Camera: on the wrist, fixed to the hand. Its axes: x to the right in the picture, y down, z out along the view.
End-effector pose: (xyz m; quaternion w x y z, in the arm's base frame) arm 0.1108 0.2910 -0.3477 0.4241 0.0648 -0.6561 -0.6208
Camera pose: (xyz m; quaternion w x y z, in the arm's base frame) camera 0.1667 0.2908 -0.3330 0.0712 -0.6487 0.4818 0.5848
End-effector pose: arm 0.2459 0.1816 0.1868 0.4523 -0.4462 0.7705 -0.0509
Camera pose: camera 0.2022 0.2136 0.2069 0.2770 -0.7433 0.2676 -0.5469
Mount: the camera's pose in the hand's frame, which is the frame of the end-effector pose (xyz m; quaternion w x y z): -0.0282 0.0374 -0.0338 0.6910 0.1952 0.1138 -0.6866
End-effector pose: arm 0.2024 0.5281 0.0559 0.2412 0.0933 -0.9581 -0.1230
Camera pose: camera 0.2388 0.5640 0.0829 0.1730 0.7834 -0.5946 -0.0530
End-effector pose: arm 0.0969 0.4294 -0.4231 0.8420 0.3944 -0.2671 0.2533
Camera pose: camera 0.0610 0.4713 -0.4401 0.7092 0.5915 0.2315 -0.3061
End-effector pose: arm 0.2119 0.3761 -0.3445 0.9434 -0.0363 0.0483 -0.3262
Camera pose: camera 0.2088 0.4216 -0.3799 0.4295 0.1630 0.0521 -0.8867
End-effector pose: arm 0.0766 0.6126 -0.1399 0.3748 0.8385 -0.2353 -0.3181
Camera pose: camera 0.0754 0.6239 -0.0833 0.0963 -0.8503 -0.3937 0.3358
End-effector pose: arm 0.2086 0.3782 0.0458 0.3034 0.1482 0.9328 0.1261
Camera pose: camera 0.2175 0.3979 0.0994 0.1611 -0.4932 0.8055 -0.2864
